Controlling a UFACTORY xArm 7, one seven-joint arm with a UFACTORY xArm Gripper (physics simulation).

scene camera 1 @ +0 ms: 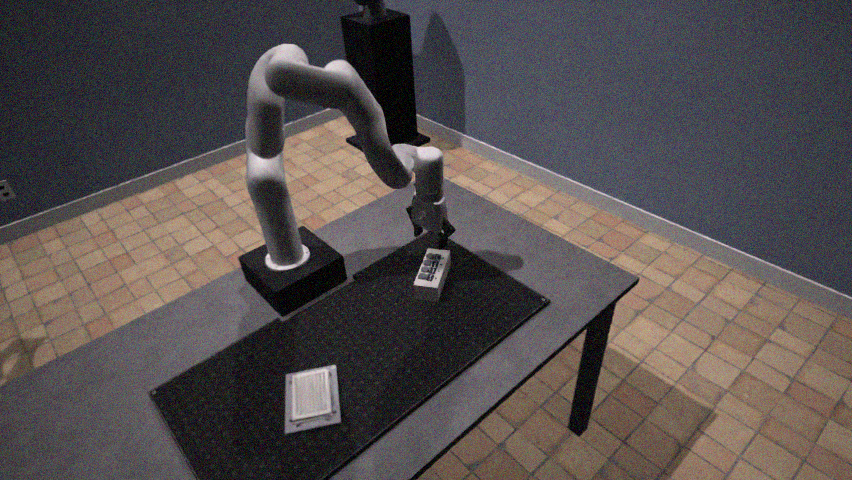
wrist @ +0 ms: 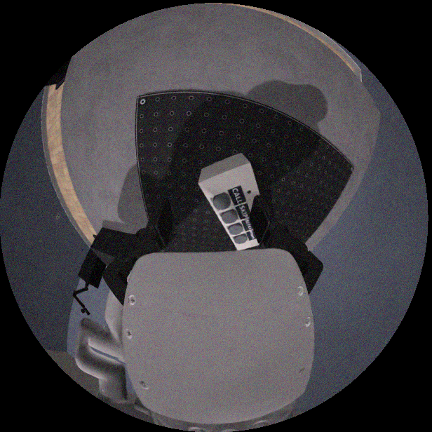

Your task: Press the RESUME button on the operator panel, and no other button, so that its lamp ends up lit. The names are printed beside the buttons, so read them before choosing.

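Seen in the pictures: gripper, fingertip midpoint: (scene camera 1: 430, 240); arm's base, link origin: (scene camera 1: 288, 258).
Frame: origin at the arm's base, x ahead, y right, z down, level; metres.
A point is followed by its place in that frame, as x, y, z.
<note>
The operator panel (scene camera 1: 428, 292) @(0.348, -0.233, 0.047) (wrist: 229, 181) is a pale box on the black mat. In the wrist view it has a slanting row of dark round buttons. The button (wrist: 221, 201) at the wide end has a label reading CALL. The second button (wrist: 230, 216) has a label that seems to read SKIP. The labels of the third button (wrist: 235, 229) and fourth button (wrist: 240, 239) are too small and blurred to read. A small lamp (wrist: 248, 192) beside CALL is dark. My gripper (scene camera 1: 431, 234) @(0.236, -0.340, -0.013) (wrist: 211, 206) is open and empty above the panel's far end. Its right finger hides part of the lamp side.
The black perforated mat (scene camera 1: 381, 345) @(0.388, -0.038, 0.078) (wrist: 187, 112) lies on the grey table (scene camera 1: 506, 238) @(0.291, -0.610, 0.091) (wrist: 210, 50). A pale framed plate (scene camera 1: 311, 394) @(0.415, 0.177, 0.054) with a ribbed face lies on the mat towards the near left. The arm's black base block (scene camera 1: 292, 292) @(0.107, 0.051, 0.028) stands beside the mat.
</note>
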